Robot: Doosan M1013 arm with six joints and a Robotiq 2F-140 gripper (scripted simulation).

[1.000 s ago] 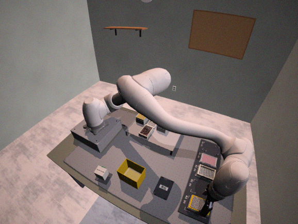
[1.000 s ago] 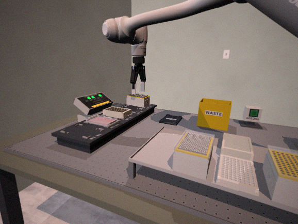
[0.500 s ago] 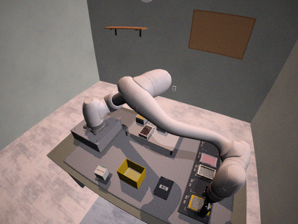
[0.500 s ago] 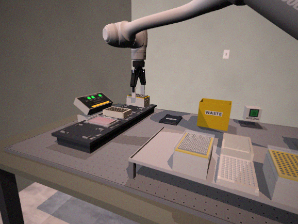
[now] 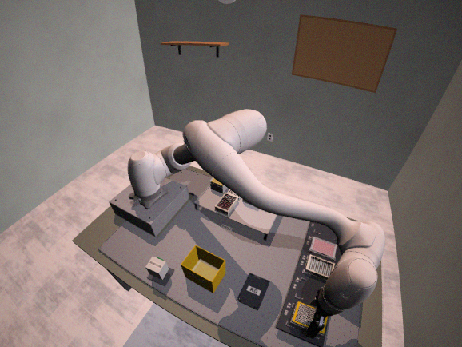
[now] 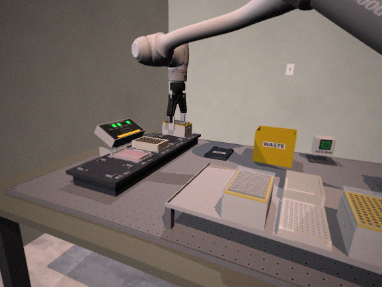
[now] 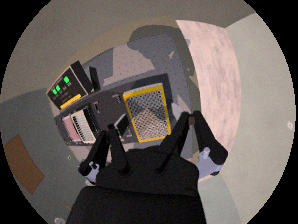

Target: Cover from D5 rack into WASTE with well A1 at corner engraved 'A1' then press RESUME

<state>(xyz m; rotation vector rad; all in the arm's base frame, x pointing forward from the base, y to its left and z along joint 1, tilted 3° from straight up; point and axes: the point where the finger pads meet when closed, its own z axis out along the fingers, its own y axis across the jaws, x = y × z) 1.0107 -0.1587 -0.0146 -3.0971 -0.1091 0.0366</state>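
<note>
My gripper is now 1 cm past the tip rack, 1 cm to the left of it and 1 cm above it. Also, from my hand: pink plate: 3 cm behind, 37 cm to the left, 5 cm below; then regrip nest: 25 cm behind, 3 cm to the left, 11 cm below; then reservoir: 2 cm behind, 25 cm to the left, 5 cm below.
</note>
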